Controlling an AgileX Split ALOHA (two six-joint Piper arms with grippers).
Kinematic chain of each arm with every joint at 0, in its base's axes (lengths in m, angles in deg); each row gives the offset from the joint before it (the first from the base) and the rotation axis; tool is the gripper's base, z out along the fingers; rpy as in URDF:
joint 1: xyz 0 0 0.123 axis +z
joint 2: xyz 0 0 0 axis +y
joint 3: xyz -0.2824 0 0.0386 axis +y
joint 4: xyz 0.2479 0 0.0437 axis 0.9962 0 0.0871
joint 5: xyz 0 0 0 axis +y
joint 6: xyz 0.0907 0 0.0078 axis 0.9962 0 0.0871
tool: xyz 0 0 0 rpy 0 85 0
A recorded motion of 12 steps. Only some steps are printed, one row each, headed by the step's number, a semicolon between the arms.
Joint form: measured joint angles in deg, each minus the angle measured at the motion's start. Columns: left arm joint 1, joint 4, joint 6, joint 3, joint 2, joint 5; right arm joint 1, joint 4, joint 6, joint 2, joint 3, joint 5.
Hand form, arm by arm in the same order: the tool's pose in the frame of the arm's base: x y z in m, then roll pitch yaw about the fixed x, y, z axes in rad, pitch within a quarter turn. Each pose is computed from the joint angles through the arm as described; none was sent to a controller.
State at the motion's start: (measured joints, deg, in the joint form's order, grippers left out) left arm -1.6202 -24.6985 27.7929 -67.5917 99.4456 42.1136; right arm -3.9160 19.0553 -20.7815 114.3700 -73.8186 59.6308
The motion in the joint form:
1: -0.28 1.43 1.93 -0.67 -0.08 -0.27; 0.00 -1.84 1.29 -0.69 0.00 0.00
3: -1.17 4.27 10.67 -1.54 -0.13 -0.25; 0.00 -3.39 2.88 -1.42 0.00 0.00
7: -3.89 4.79 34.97 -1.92 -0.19 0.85; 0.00 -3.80 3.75 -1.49 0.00 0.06
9: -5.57 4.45 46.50 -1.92 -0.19 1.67; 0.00 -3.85 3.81 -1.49 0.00 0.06
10: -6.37 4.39 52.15 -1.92 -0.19 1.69; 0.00 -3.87 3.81 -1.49 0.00 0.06
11: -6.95 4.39 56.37 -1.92 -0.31 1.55; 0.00 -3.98 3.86 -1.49 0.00 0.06
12: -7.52 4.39 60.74 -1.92 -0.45 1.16; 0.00 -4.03 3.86 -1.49 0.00 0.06
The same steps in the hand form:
1: 0.3541 -0.0358 0.2247 -2.9736 0.4720 2.8821; 0.3626 -0.0015 0.1529 2.8772 -0.0103 -3.0313
3: 0.3556 -0.0386 0.2281 -3.1063 0.4877 2.6491; 0.3617 -0.0035 0.1570 2.9016 -0.0085 -3.0431
7: 0.3527 -0.0553 0.2296 2.9630 0.4450 2.1185; 0.3614 -0.0040 0.1574 2.9075 -0.0128 -3.0537
9: 0.3497 -0.0661 0.2292 2.8910 0.4014 1.8784; 0.3614 -0.0041 0.1573 2.9083 -0.0132 -3.0542
10: 0.3488 -0.0711 0.2293 2.8528 0.3759 1.7623; 0.3614 -0.0041 0.1573 2.9085 -0.0132 -3.0540
11: 0.3480 -0.0745 0.2301 2.8213 0.3548 1.6761; 0.3614 -0.0042 0.1573 2.9101 -0.0137 -3.0538
12: 0.3476 -0.0779 0.2311 2.7863 0.3304 1.5888; 0.3614 -0.0043 0.1573 2.9108 -0.0138 -3.0534

